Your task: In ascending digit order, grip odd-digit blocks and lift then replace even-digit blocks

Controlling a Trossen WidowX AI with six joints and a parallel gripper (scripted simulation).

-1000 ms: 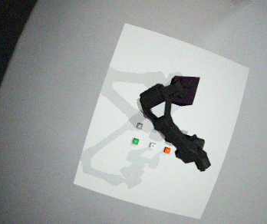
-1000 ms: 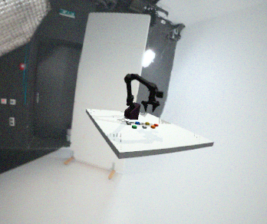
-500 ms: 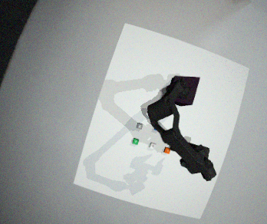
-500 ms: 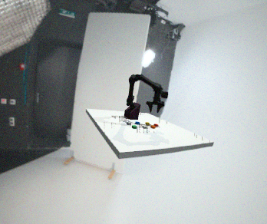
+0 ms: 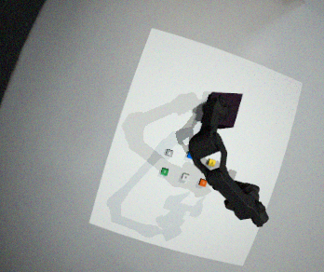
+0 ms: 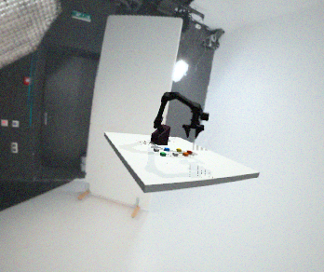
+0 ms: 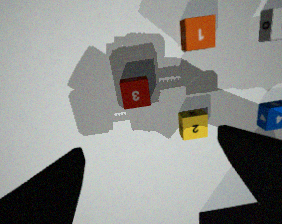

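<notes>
The white block is 160 mm to the right of my gripper tip, 120 mm below it and 70 mm ahead of it. The rest, counted from my gripper tip: red block 120 mm below; then yellow block 120 mm below, 70 mm to the right, 50 mm behind; then orange block 120 mm below, 70 mm to the right, 60 mm ahead.
</notes>
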